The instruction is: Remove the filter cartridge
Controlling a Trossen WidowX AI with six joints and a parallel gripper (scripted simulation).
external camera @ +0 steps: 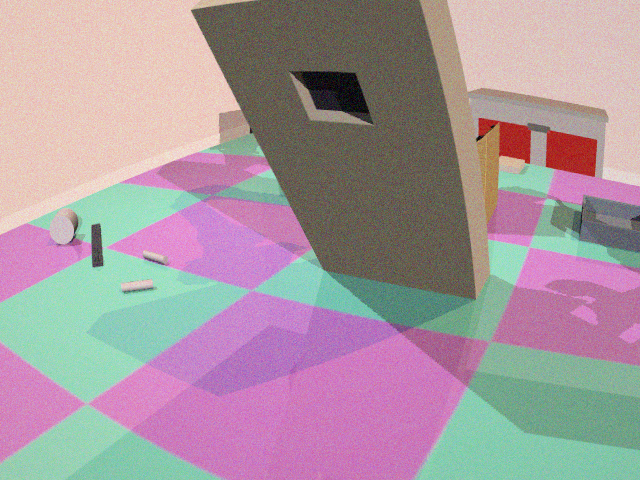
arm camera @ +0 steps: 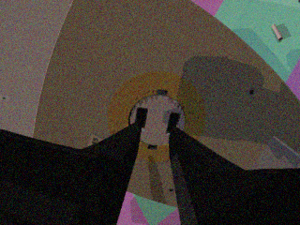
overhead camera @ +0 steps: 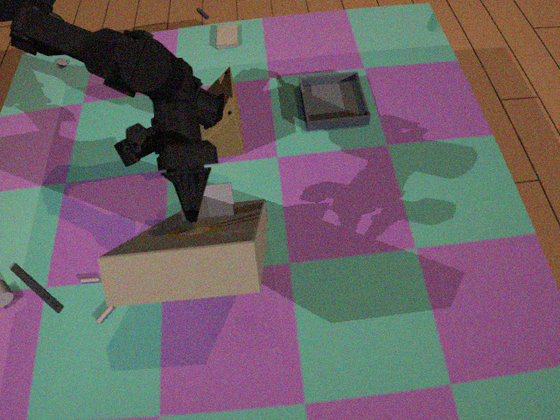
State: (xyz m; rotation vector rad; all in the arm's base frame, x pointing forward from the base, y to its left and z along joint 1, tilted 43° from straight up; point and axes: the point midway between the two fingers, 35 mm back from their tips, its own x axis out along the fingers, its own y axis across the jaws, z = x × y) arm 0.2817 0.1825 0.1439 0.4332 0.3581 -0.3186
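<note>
My gripper tip is 2 cm short of the round filter cartridge and 2 cm above it. From my gripper tip the other things lie so: beige block 71 cm behind, 25 cm below, 7 cm to the right; tan service panel box 9 cm below, 2 cm behind; dark grey tray 44 cm behind, 25 cm below, 23 cm to the left.
</note>
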